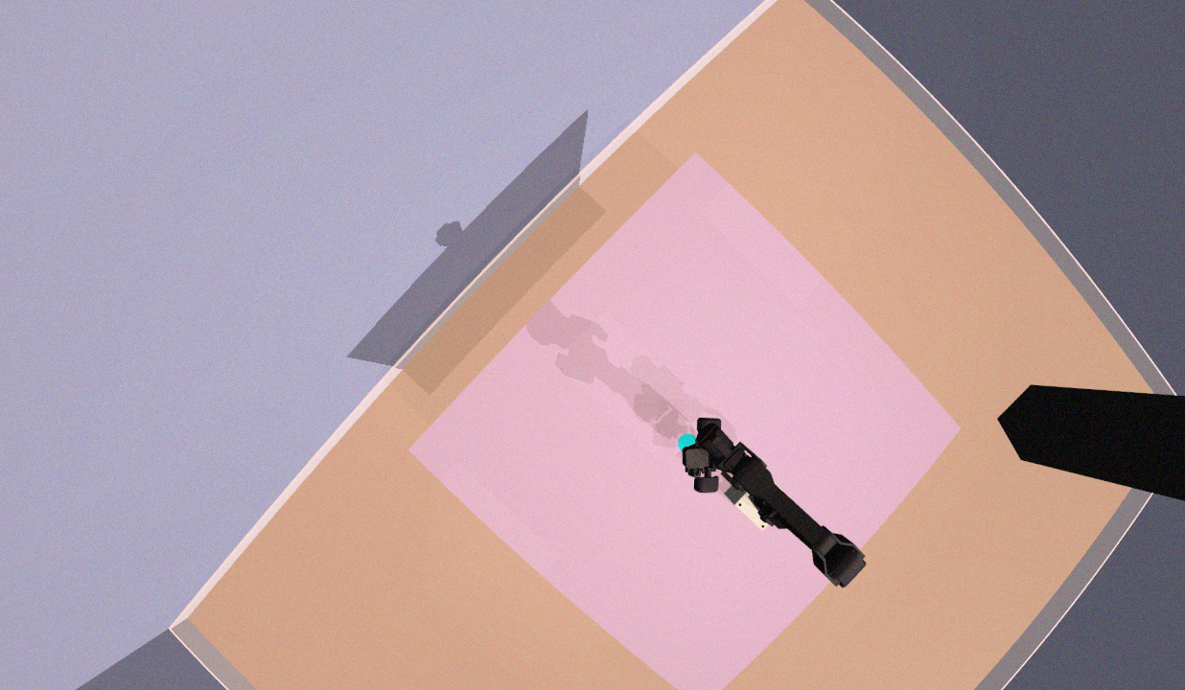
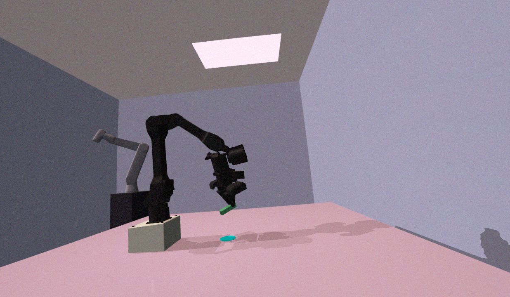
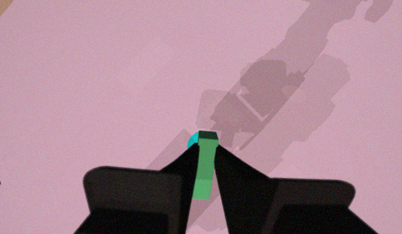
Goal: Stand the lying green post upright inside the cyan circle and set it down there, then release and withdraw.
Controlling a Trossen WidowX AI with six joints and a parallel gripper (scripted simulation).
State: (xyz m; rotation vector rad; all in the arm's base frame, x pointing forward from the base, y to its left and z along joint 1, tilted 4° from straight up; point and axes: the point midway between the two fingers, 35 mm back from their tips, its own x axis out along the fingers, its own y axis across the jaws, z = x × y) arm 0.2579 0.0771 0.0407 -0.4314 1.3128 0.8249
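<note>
The cyan circle lies 2 cm behind my gripper tip, 1 cm to the right of it and 12 cm below it. Also, from my gripper tip: green post: 1 cm behind, 1 cm to the right, 1 cm below.
</note>
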